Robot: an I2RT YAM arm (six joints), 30 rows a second.
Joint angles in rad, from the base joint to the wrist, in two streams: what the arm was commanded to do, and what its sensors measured. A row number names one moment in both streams.
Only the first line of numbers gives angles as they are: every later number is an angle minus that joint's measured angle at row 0.
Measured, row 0:
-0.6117, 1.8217, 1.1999, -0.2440, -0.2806, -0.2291
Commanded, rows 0 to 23:
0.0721, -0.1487, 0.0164, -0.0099, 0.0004, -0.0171
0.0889, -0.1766, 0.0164, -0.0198, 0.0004, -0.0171
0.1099, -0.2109, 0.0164, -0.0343, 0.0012, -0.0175
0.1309, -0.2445, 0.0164, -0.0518, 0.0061, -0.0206
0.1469, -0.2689, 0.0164, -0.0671, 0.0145, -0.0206
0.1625, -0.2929, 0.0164, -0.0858, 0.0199, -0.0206
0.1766, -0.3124, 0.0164, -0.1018, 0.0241, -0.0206
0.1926, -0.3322, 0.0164, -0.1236, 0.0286, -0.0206
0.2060, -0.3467, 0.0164, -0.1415, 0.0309, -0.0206
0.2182, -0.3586, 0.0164, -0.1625, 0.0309, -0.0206
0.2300, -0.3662, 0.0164, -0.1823, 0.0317, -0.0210
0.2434, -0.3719, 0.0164, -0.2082, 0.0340, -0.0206
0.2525, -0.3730, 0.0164, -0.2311, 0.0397, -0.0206
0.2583, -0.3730, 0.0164, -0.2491, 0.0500, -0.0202
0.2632, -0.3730, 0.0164, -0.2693, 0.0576, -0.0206
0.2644, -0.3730, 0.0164, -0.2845, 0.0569, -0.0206
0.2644, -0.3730, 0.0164, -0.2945, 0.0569, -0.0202
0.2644, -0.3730, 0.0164, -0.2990, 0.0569, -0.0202
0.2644, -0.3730, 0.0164, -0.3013, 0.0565, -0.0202
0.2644, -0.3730, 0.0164, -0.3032, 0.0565, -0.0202
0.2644, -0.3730, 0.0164, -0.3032, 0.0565, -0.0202
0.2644, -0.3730, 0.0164, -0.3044, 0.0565, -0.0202
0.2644, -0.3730, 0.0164, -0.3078, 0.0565, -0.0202
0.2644, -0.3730, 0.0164, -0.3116, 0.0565, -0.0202
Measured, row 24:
0.2606, -0.3578, 0.0046, -0.3055, 0.0458, -0.0103
